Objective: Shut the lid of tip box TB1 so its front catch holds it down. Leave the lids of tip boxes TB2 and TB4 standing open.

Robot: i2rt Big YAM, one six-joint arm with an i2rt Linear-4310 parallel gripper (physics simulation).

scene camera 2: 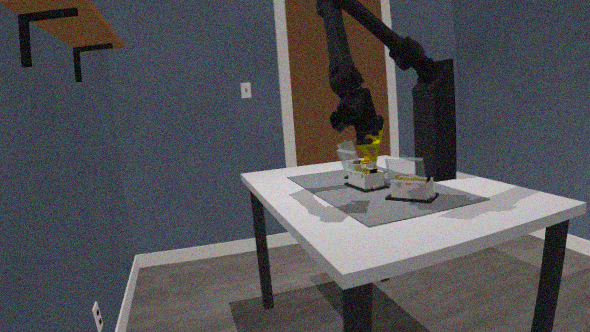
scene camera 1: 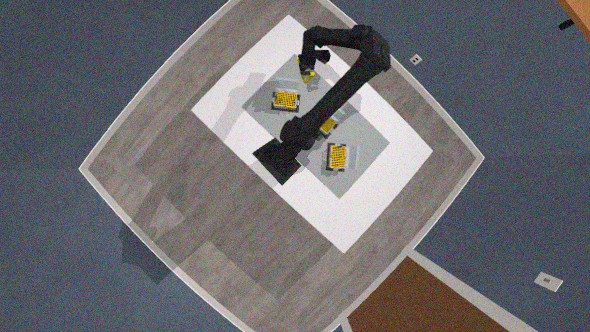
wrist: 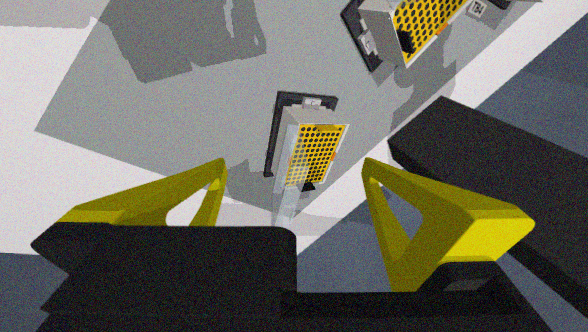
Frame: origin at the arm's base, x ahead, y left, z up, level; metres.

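Seen in the pictures: gripper, fingertip midpoint: (scene camera 2: 376, 152) (scene camera 1: 303, 76) (wrist: 294, 165); arm's base at its link origin: (scene camera 2: 431, 73) (scene camera 1: 278, 160).
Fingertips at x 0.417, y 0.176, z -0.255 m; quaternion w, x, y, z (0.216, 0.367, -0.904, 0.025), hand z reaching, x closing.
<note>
Offsets run from my fingertips to a thing's top centre. "spot": to the spot under its first point. Level surfaces: height alone.
A white tip box with a yellow perforated rack @[dx -0.129, dy +0.016, dz -0.089 m] (scene camera 1: 286, 100) (scene camera 2: 412, 191) (wrist: 316, 152) is nearest the gripper; its label cannot be read. Its clear lid @[dx -0.072, dy +0.051, dz -0.010 m] (scene camera 2: 406, 166) (wrist: 286, 206) stands open and shows between the fingers in the wrist view. My gripper (scene camera 1: 305, 70) (scene camera 2: 371, 160) (wrist: 294, 165) is open and empty, above and beside that box on its lid side. Tip box TB4 @[spot: dx -0.118, dy -0.209, dz -0.107 m] (wrist: 430, 22) shows its label at the upper right of the wrist view. Another box @[dx -0.203, dy -0.403, dz -0.089 m] (scene camera 1: 337, 157) sits at the far end of the mat, its lid open; its label is too small to read.
The boxes stand on a grey mat @[dz -0.164 m] (scene camera 1: 367, 142) (scene camera 2: 345, 202) (wrist: 150, 115) on a white table @[dz -0.167 m] (scene camera 1: 380, 200) (scene camera 2: 320, 240). A middle box (scene camera 1: 328, 126) is partly under the arm in scene camera 1. The arm's black base (scene camera 1: 277, 161) (scene camera 2: 435, 125) stands at the table edge.
</note>
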